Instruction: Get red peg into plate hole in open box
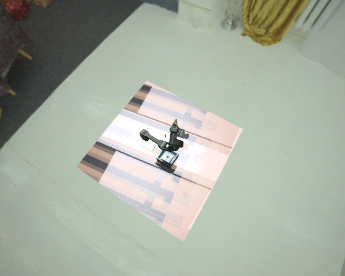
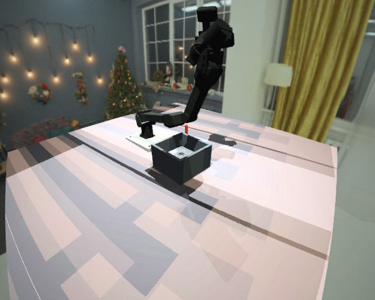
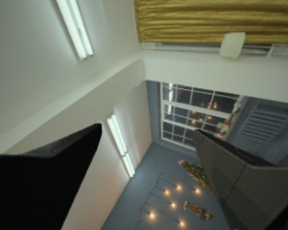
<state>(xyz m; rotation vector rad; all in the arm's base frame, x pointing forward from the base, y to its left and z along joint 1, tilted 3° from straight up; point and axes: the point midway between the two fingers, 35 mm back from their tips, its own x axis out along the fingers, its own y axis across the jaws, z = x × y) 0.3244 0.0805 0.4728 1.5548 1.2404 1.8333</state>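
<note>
Now: gripper tip 47 cm above the red peg, 13 cm past it and 1 cm to the left of it. From my gripper tip the other things lie so: dark grey box 48 cm below, 20 cm to the right, 2 cm ahead; pale plate 46 cm below, 20 cm to the right, 2 cm ahead.
</note>
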